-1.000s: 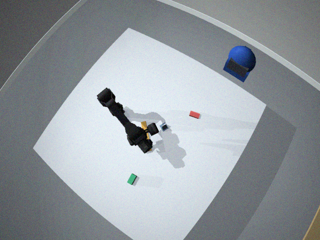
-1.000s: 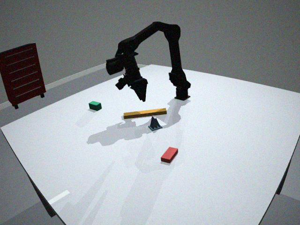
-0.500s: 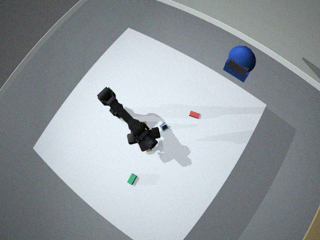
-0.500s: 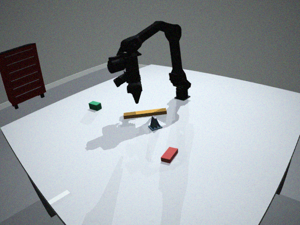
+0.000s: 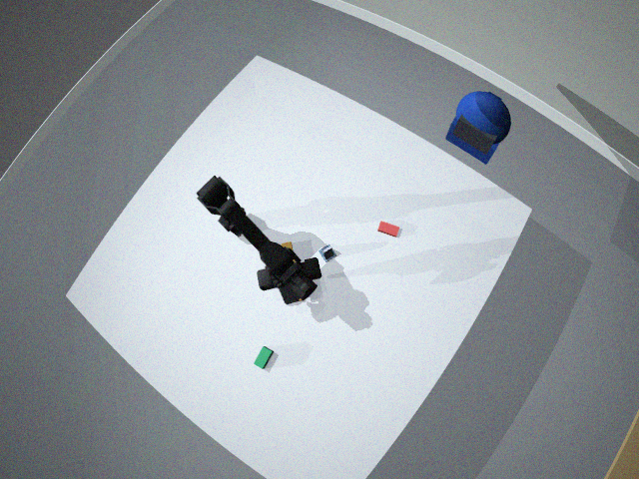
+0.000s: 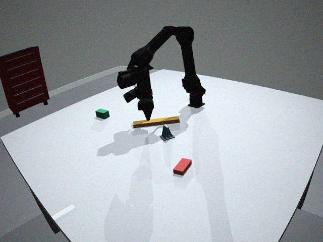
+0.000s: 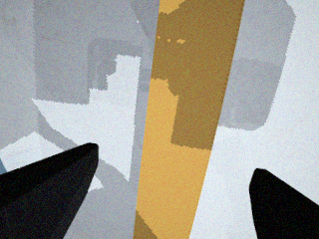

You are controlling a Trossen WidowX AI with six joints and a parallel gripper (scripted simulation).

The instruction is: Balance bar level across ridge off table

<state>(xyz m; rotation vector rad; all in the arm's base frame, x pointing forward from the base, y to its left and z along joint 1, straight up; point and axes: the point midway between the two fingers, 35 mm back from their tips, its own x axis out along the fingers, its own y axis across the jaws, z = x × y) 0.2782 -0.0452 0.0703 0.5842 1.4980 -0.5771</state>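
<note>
Right now my gripper tip is 3 cm above the orange bar, 2 cm to the right of it and 2 cm past it. The rest, counted from my gripper tip: green block (26 cm to the right, 7 cm ahead, 2 cm below); then red block (32 cm to the left, 16 cm ahead, 3 cm below).
</note>
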